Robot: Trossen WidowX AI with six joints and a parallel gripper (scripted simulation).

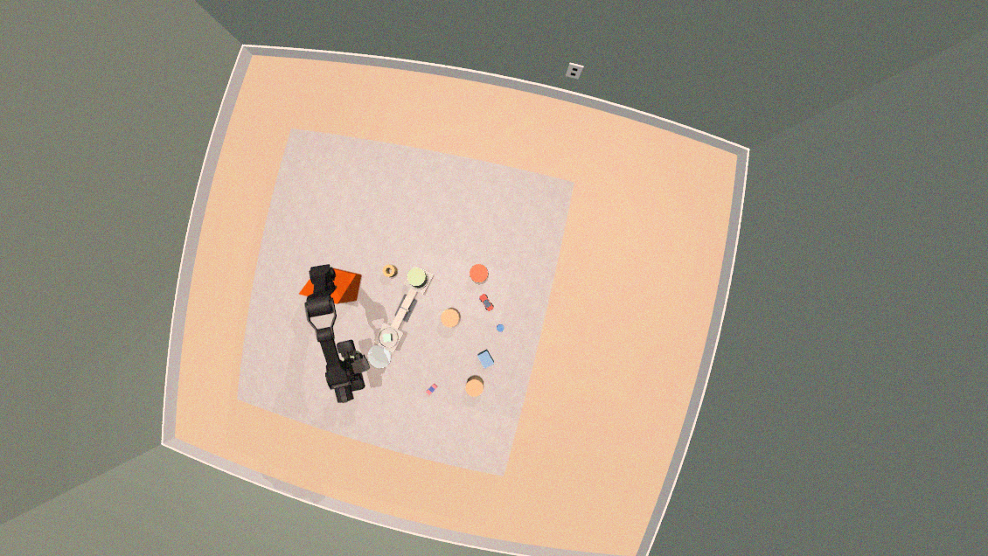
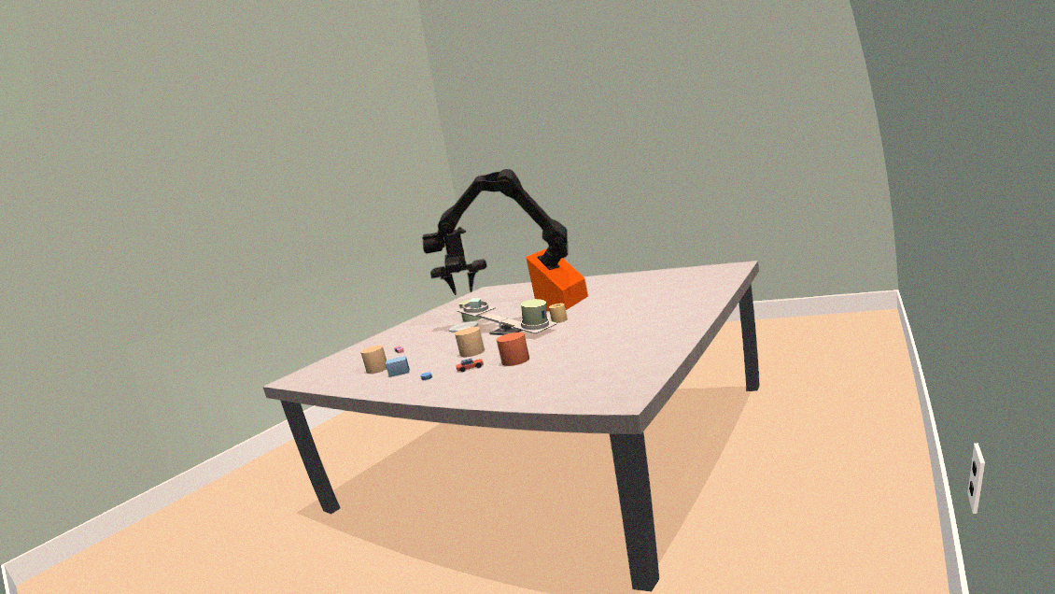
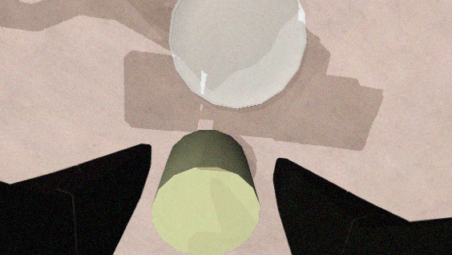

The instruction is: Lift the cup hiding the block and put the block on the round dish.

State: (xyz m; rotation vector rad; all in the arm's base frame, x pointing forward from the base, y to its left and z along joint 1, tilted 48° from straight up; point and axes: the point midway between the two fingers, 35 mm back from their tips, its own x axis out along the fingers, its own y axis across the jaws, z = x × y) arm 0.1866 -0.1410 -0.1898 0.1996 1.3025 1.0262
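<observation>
The green block lies 8 cm ahead of my gripper tip, 12 cm to the left of it and 2 cm below it. Round my gripper tip: yellow ring: 37 cm to the left, 8 cm below; white round dish: 5 cm ahead, 1 cm to the left, 10 cm below; pink piece: 30 cm ahead, 5 cm to the right, 10 cm below.
</observation>
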